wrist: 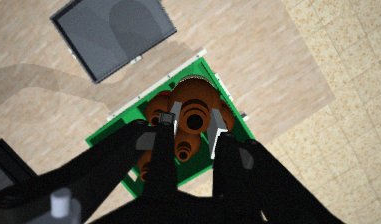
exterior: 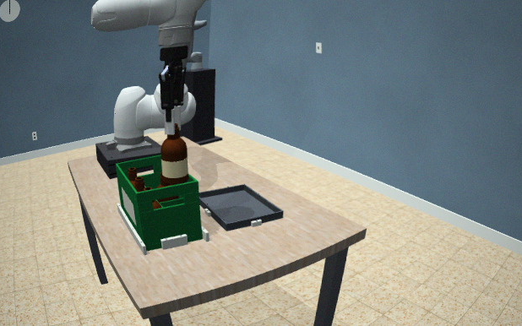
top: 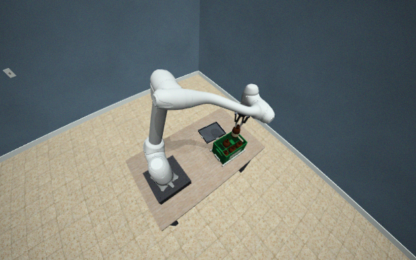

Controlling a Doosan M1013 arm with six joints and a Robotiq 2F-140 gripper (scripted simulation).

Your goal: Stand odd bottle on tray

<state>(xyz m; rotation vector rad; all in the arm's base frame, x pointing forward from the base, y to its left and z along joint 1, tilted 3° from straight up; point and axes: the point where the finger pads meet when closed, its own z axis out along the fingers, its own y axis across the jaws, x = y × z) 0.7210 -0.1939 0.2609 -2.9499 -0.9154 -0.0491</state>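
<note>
Now: hand 90 mm above the brown bottle. Also, from my hand: dark tray: 40 mm behind, 250 mm to the left, 320 mm below; then green crate: 90 mm behind, 30 mm to the right, 250 mm below.
</note>
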